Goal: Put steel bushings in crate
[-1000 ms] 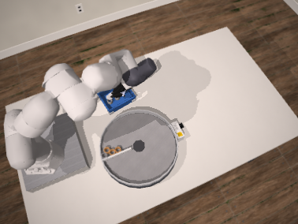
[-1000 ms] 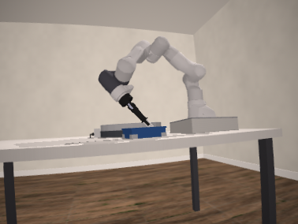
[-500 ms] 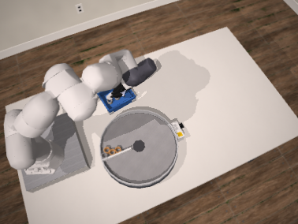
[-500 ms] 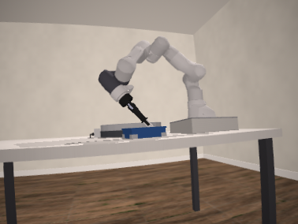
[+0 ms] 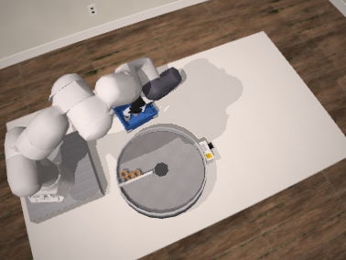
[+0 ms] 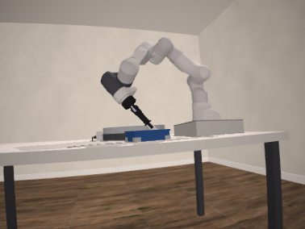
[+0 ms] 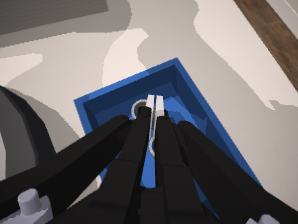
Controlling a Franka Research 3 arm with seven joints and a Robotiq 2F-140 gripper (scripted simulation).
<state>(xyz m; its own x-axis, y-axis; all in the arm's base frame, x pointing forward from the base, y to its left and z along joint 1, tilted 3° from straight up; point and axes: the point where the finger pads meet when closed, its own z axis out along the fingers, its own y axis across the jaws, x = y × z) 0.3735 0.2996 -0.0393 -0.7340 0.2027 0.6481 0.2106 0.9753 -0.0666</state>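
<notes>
Now: the crate 3 cm ahead of my hand and 3 cm below it. The rest, counted from my hand: round grey turning table: 9 cm ahead, 34 cm to the right, 1 cm below.
</notes>
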